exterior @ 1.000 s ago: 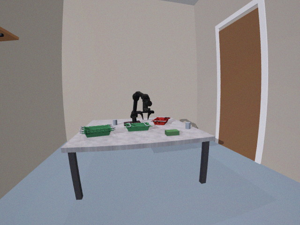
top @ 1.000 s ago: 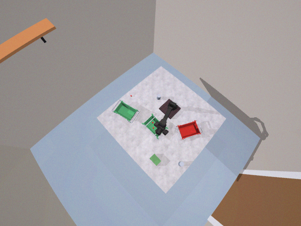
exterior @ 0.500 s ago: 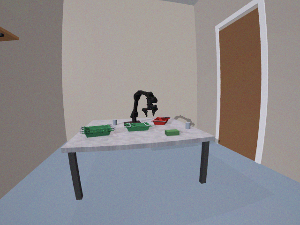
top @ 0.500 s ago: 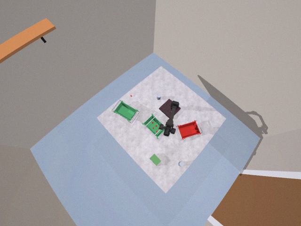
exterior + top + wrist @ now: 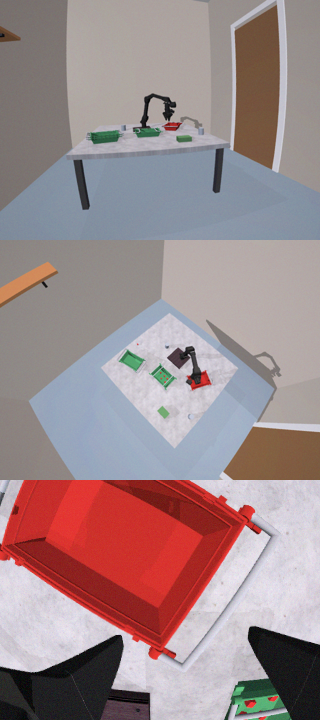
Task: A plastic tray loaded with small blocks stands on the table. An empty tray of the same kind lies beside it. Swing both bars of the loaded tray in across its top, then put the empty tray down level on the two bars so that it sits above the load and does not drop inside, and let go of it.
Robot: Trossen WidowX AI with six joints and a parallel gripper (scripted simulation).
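Right now the red tray is 10 cm behind my gripper tip, 7 cm to the left of it and 7 cm below it. Also, from my gripper tip: green block (47 cm ahead, 12 cm to the left, 10 cm below).
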